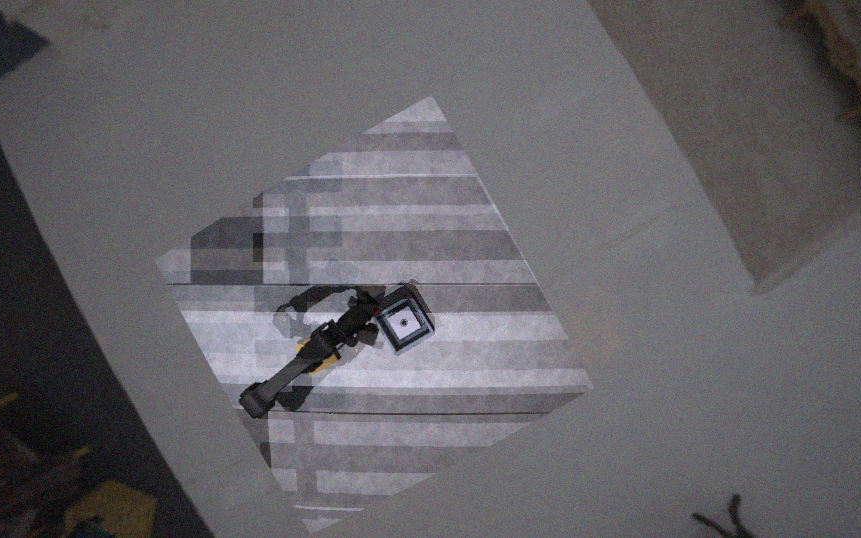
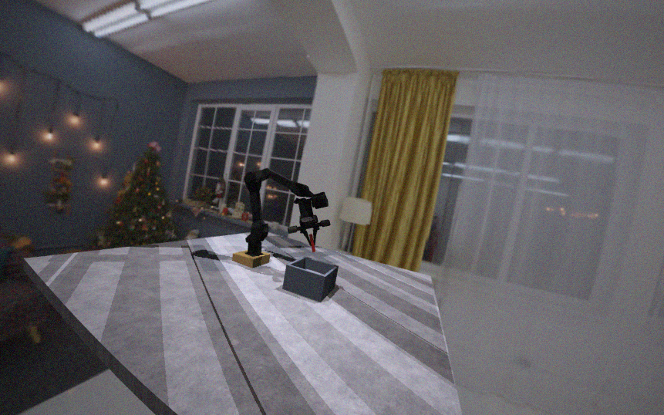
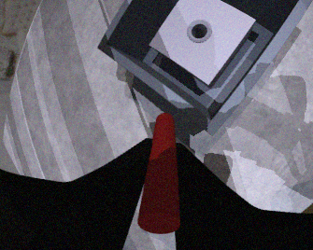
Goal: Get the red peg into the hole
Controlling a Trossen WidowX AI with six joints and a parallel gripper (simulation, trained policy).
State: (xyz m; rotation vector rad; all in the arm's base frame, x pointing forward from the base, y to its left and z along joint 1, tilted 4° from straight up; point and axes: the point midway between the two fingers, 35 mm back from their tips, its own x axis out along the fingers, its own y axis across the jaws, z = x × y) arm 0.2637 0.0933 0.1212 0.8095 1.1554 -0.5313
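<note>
Right now my gripper tip is 100 mm above the plate, 80 mm to the left of it and 80 mm short of it. The rest, counted from my gripper tip: red peg 10 mm above; then dark grey box 120 mm below, 80 mm to the right, 80 mm ahead.
</note>
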